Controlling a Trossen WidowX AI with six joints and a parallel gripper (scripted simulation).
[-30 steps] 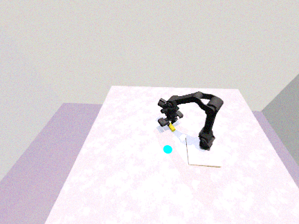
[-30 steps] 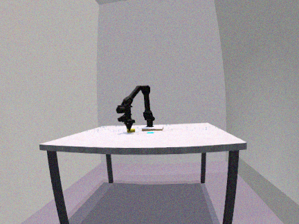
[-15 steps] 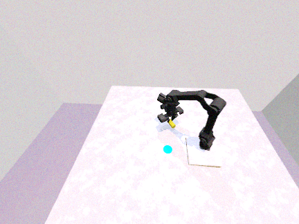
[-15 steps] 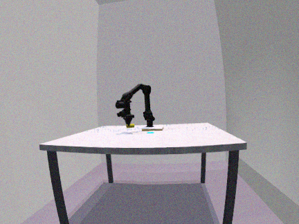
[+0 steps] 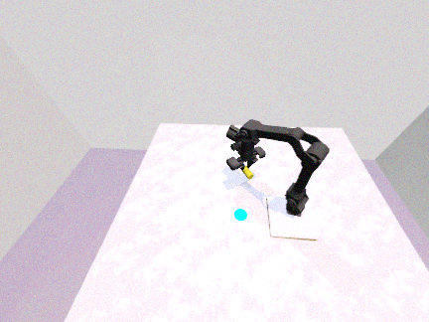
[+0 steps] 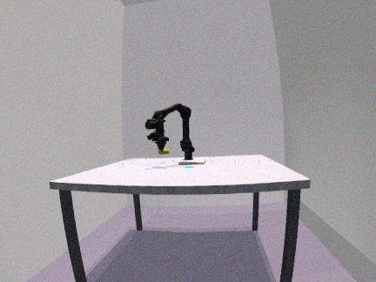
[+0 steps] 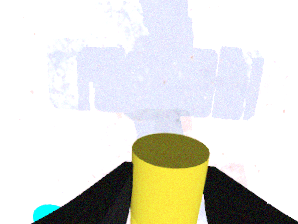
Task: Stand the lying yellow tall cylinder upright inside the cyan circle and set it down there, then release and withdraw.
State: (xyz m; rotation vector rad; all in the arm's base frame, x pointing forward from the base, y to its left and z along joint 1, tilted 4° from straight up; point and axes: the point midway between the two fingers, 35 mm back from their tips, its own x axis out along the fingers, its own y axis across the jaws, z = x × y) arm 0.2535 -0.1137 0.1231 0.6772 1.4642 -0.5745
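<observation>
The yellow tall cylinder lies 20 mm to the left of my gripper tip and 20 mm behind it. Round my gripper tip: cyan circle (190 mm to the left, 110 mm below, 30 mm behind).
</observation>
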